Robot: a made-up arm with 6 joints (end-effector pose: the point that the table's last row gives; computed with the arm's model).
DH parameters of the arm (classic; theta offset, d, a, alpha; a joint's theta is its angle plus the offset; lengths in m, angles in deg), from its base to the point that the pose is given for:
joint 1: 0 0.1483 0 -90
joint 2: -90 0 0.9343 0
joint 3: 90 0.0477 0 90
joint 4: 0 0.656 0 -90
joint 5: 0 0 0 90
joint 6: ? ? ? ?
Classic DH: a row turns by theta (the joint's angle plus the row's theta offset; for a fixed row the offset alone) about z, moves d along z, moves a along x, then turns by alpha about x.
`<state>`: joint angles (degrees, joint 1 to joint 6).
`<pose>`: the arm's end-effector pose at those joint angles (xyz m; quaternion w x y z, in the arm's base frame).
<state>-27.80 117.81 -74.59 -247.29 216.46 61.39</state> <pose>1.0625 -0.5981 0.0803 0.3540 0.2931 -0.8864 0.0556</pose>
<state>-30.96 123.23 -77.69 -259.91 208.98 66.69</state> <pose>0.9881 -0.6196 -0.0040 0.4039 0.1147 -0.9075 0.0142</pose>
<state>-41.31 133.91 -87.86 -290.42 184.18 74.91</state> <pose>0.8033 -0.6559 -0.1442 0.3926 -0.3498 -0.8453 -0.0944</pose>
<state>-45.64 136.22 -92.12 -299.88 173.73 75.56</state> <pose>0.7477 -0.6763 -0.1666 0.3261 -0.4908 -0.7968 -0.1335</pose>
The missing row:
joint 6: 0 0.1482 0 0
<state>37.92 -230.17 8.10 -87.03 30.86 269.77</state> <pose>0.9950 0.7394 -1.0342 0.1168 0.8912 0.1825 0.3985</pose>
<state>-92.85 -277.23 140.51 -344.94 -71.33 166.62</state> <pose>-0.0158 -0.5432 -0.3392 0.2584 0.6944 -0.6693 0.0560</pose>
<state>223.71 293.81 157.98 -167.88 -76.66 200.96</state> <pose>0.1763 0.0606 0.3630 0.1419 0.9727 0.1815 -0.0286</pose>
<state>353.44 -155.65 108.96 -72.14 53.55 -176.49</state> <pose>-0.9032 0.0377 -0.1659 0.3988 0.0085 -0.4543 0.7965</pose>
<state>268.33 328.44 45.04 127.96 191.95 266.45</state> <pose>0.0337 0.3507 1.4369 0.0164 -0.9055 0.4131 0.0959</pose>
